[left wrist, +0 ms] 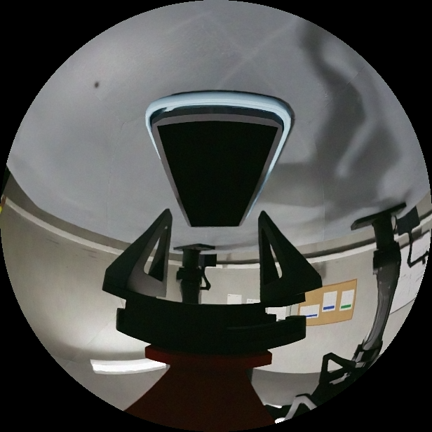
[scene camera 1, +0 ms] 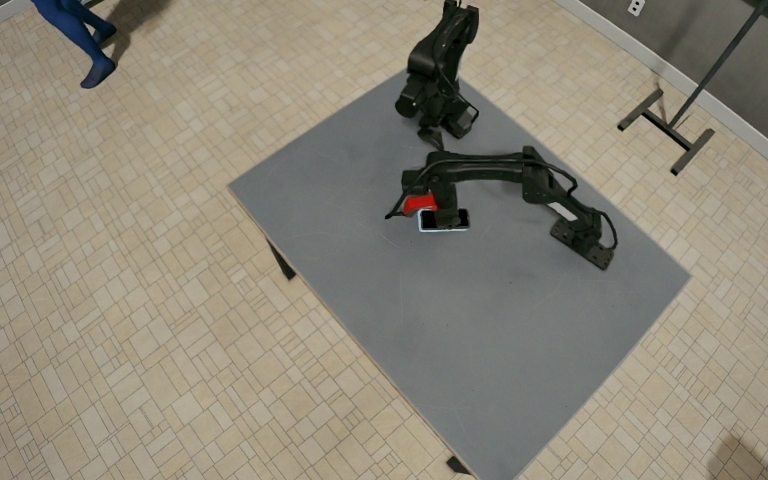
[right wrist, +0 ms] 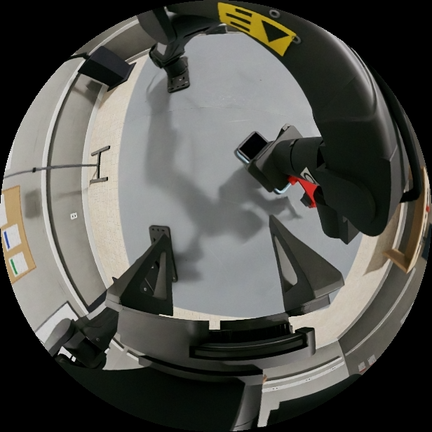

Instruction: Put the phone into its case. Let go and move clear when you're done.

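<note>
The black-screened phone [scene camera 1: 428, 219] [left wrist: 217, 170] [right wrist: 253, 144] lies screen up within the outline of the light-blue case [scene camera 1: 444, 230] [left wrist: 217, 98] [right wrist: 240, 156] on the table. In the left wrist view the case's rim shows around the phone's far end and along both sides; whether the near end is fully seated I cannot tell. My left gripper [scene camera 1: 448, 223] [left wrist: 214, 213] is directly over the phone, pointing down, its fingers open and apart from the phone's sides. My right gripper [scene camera 1: 433, 140] [right wrist: 214, 229] is open and empty, higher in the picture, away from the phone and case.
The grey table [scene camera 1: 481, 339] [right wrist: 200, 110] bears both arms. The left arm [scene camera 1: 481, 168] reaches across above the table from the right. The right arm [scene camera 1: 436, 62] stands at the table's top corner. A metal stand [scene camera 1: 668, 129] is on the floor beyond the table.
</note>
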